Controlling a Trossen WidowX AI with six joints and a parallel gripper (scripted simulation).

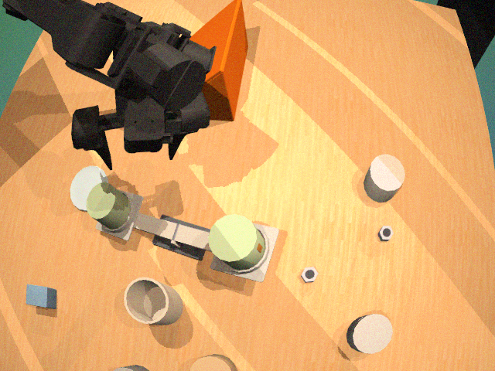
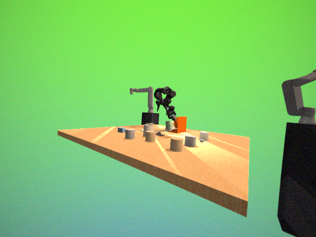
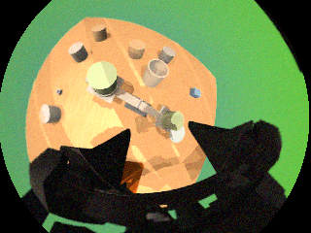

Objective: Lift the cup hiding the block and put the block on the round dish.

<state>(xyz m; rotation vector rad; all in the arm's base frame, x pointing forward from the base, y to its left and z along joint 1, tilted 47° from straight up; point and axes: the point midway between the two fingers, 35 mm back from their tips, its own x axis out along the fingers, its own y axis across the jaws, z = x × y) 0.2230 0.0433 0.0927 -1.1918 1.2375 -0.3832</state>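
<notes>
The pale green block lies 15 cm below my gripper tip, 11 cm to the right of it and 3 cm ahead of it. The rest, counted from my gripper tip: blue block 27 cm to the right, 24 cm ahead, 18 cm below; then beige cup 19 cm ahead, 15 cm below; then round white dish 20 cm to the right, 19 cm below, 2 cm behind.
</notes>
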